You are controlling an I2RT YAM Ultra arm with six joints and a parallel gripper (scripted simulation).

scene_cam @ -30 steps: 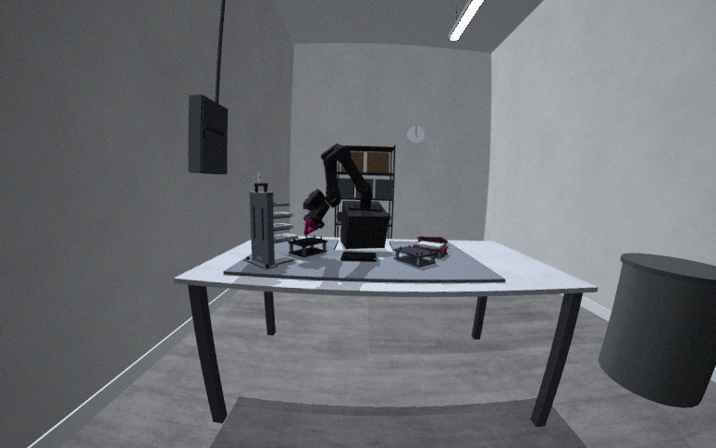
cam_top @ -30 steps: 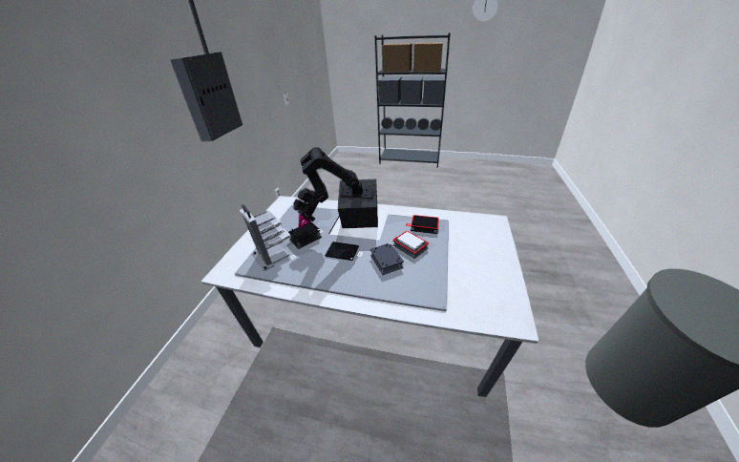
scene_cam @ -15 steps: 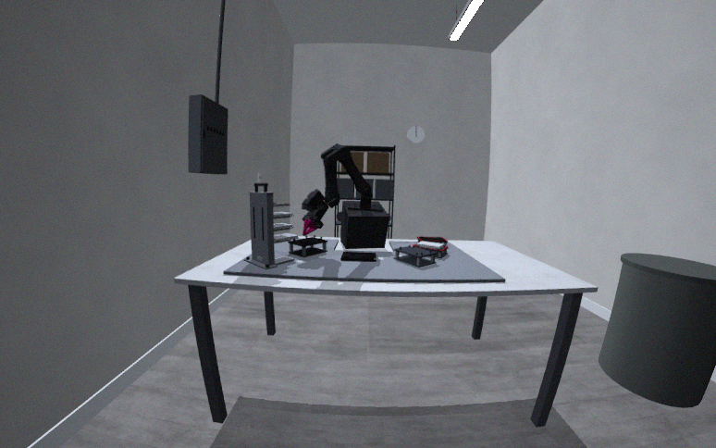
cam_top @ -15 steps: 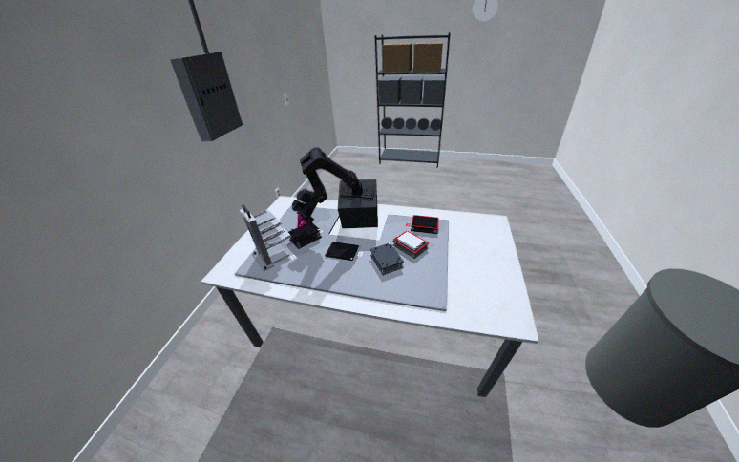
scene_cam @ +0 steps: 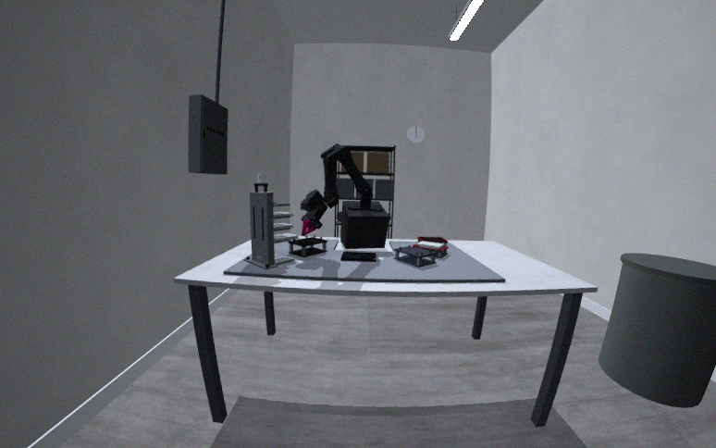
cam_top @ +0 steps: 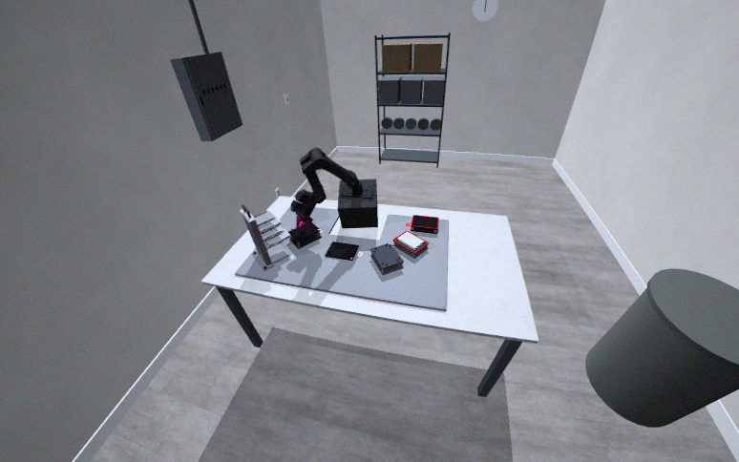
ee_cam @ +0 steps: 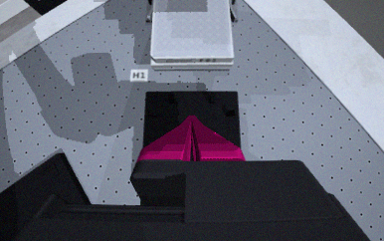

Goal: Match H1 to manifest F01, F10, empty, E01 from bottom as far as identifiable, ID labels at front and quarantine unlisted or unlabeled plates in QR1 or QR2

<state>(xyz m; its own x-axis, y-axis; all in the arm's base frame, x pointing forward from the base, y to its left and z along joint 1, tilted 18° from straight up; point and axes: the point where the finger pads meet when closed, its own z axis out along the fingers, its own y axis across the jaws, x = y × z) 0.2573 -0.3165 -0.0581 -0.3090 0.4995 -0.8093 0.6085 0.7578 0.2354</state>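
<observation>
Right now my hand is 40 mm above the black regrip nest, 20 mm to the right of it and 20 mm past it. Round my hand: H1 tag 140 mm ahead, 100 mm below, 10 mm to the left.
</observation>
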